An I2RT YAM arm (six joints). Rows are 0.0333 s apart.
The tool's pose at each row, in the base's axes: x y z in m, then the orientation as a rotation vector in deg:
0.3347, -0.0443, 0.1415, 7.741, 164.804, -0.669
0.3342, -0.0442, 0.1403, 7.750, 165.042, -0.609
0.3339, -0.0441, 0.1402, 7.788, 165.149, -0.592
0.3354, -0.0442, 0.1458, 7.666, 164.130, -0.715
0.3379, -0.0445, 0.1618, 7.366, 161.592, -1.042
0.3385, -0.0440, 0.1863, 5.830, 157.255, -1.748
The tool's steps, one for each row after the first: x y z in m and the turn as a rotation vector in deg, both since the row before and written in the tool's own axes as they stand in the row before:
0.0008, 0.0000, 0.0010, -0.031, 0.240, 0.003
0.0003, 0.0001, 0.0000, -0.004, 0.109, 0.024
-0.0029, 0.0001, -0.0050, 0.032, -1.026, -0.058
-0.0068, 0.0000, -0.0147, 0.098, -2.555, -0.147
-0.0082, 0.0006, -0.0231, 0.166, -4.410, -0.998

